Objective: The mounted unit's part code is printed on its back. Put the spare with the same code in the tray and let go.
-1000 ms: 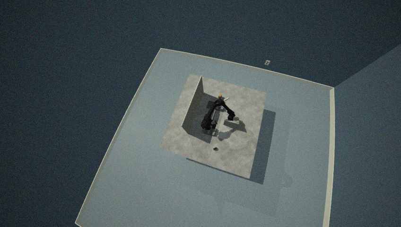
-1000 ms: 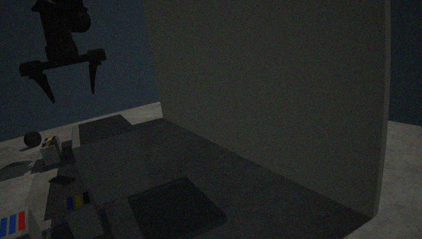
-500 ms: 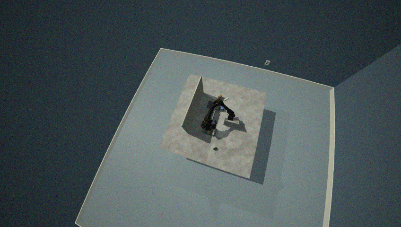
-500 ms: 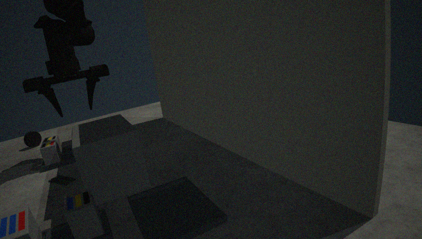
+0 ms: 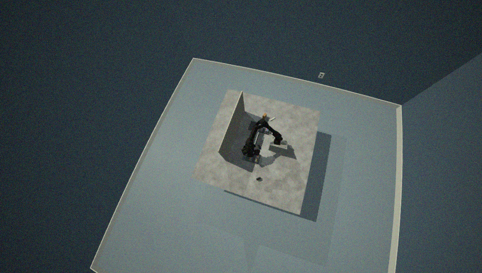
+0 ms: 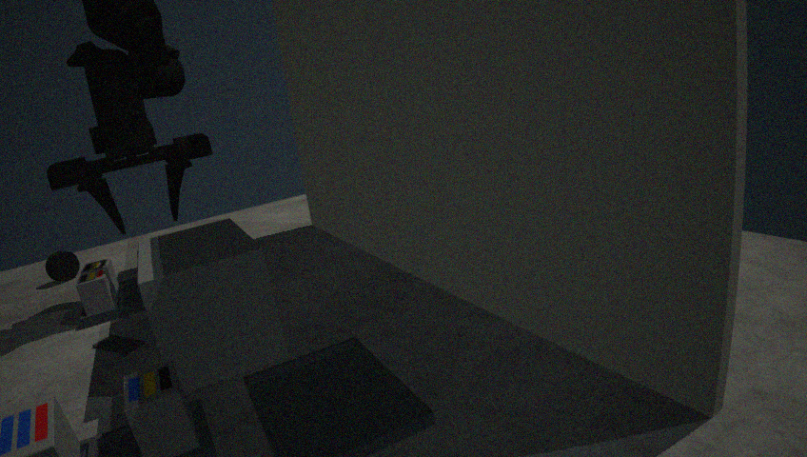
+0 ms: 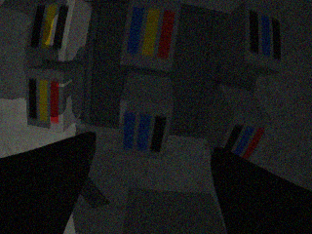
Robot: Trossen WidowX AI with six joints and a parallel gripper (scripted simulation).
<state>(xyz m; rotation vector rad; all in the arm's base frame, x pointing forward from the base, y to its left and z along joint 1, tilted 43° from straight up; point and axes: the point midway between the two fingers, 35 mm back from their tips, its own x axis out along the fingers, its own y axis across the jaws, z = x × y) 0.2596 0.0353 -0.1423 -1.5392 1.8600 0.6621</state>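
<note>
My gripper tip is 1 cm past the grey spare block and 5 cm above it. The rest, counted from my gripper tip: dark flat tray 3 cm ahead, 36 cm to the right, 9 cm below; then upright wall 23 cm ahead, 22 cm to the right, 13 cm above.
</note>
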